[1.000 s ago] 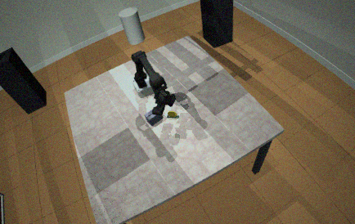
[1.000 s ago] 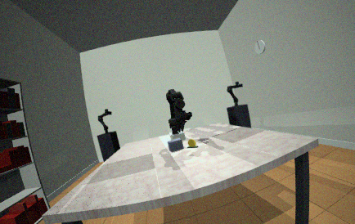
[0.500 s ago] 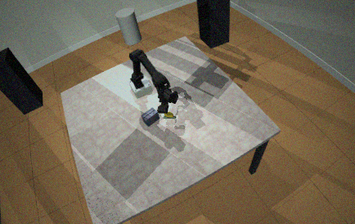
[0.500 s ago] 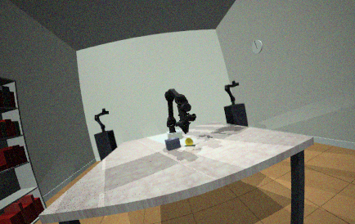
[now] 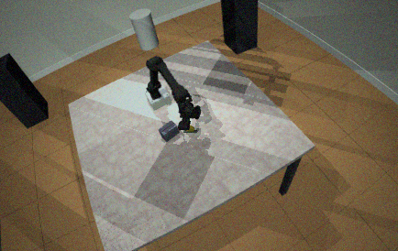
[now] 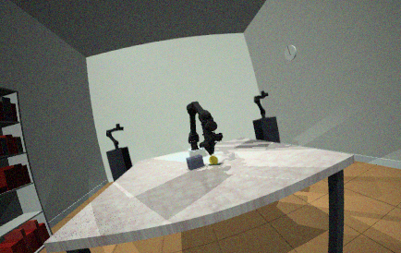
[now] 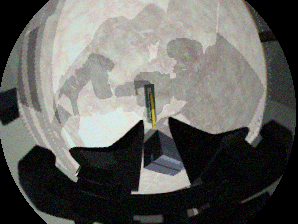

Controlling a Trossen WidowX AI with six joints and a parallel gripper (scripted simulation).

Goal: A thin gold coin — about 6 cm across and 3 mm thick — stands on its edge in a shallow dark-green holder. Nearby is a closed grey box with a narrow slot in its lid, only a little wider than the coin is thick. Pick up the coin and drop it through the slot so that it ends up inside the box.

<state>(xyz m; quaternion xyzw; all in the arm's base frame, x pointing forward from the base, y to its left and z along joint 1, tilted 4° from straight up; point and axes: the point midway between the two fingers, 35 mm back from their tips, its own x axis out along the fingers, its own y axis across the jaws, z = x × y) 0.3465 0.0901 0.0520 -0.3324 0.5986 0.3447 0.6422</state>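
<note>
Right now my gripper tip is 4 cm above the gold coin.
</note>
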